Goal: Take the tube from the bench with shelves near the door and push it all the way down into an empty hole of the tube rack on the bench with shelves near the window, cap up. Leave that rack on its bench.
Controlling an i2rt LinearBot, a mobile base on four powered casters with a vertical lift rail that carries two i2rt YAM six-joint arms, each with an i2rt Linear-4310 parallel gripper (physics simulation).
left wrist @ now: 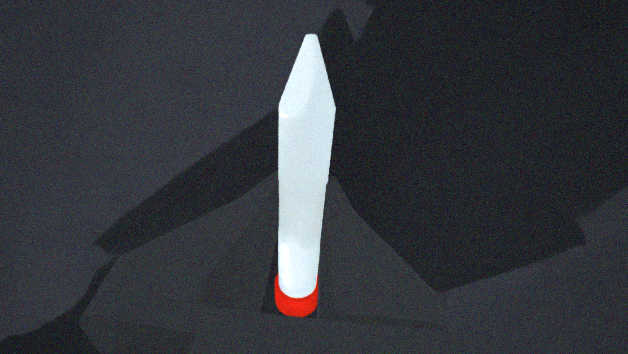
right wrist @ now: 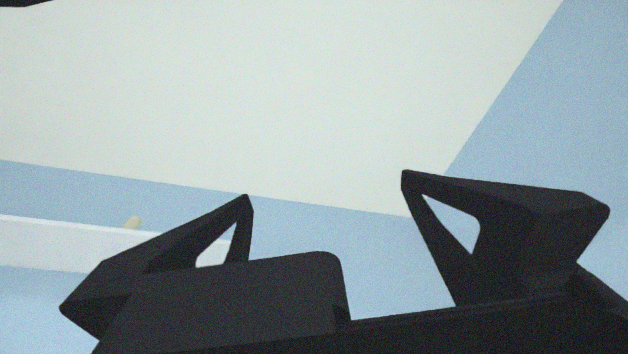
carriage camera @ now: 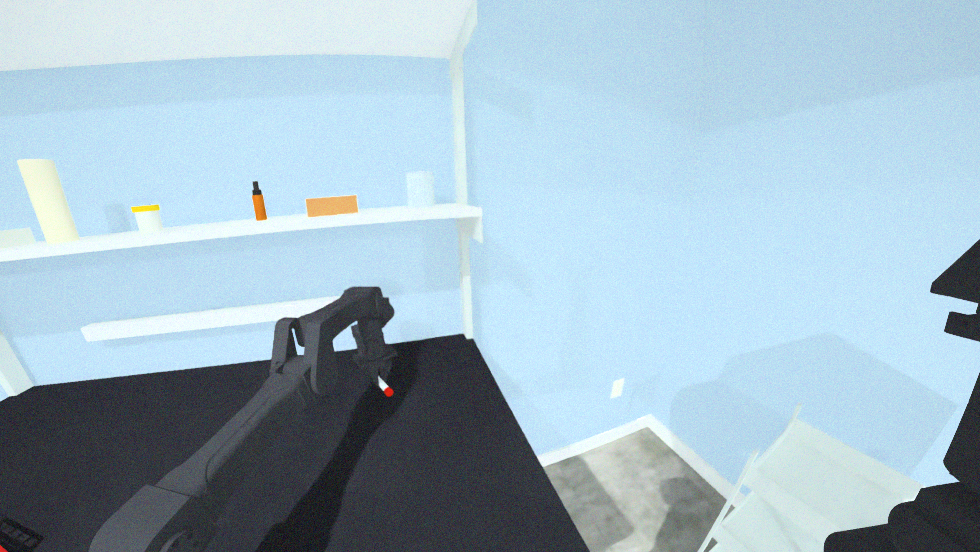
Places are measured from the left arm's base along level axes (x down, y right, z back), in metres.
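Pixels of known places: left gripper, fingertip midpoint: (left wrist: 304,186) (carriage camera: 380,385); right gripper, fingertip midpoint: (right wrist: 324,190).
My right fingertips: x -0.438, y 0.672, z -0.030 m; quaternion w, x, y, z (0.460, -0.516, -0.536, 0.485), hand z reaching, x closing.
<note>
Ahead of a thing's pixels: the offset from my right fingertips to its top centre. "*": to the spot under its first point. Level surfaces: height alone.
The white tube {dx +0.499, dy -0.669, dz -0.498 m} (carriage camera: 382,384) (left wrist: 302,200) with a red cap {dx +0.499, dy -0.630, dz -0.461 m} (carriage camera: 388,392) (left wrist: 297,305) is at the black bench top {dx +0.519 m} (carriage camera: 425,438), near its back right part. In the left wrist view its pointed end is at the top and its cap at the bottom. My left gripper (carriage camera: 380,375) (left wrist: 304,186) is shut on the tube, one finger against each side. Whether the tube touches the bench cannot be told. My right gripper (carriage camera: 942,306) (right wrist: 324,190) is open and empty, raised at the right of the carriage view. The tube rack near the window cannot be made out.
A white shelf (carriage camera: 384,216) above the bench holds a cream cylinder {* dx -0.025, dy -1.305, dz -0.298 m} (carriage camera: 51,202), a yellow-lidded jar {* dx +0.031, dy -1.123, dz -0.372 m} (carriage camera: 148,218), an orange bottle {* dx +0.027, dy -0.904, dz -0.483 m} (carriage camera: 259,205), an orange box {* dx +0.041, dy -0.716, dz -0.495 m} (carriage camera: 331,205) and a pale beaker {* dx +0.017, dy -0.542, dz -0.623 m} (carriage camera: 420,189). A black slotted object (carriage camera: 20,534) is at the lower left. A pale chair-like frame (carriage camera: 822,473) stands lower right.
</note>
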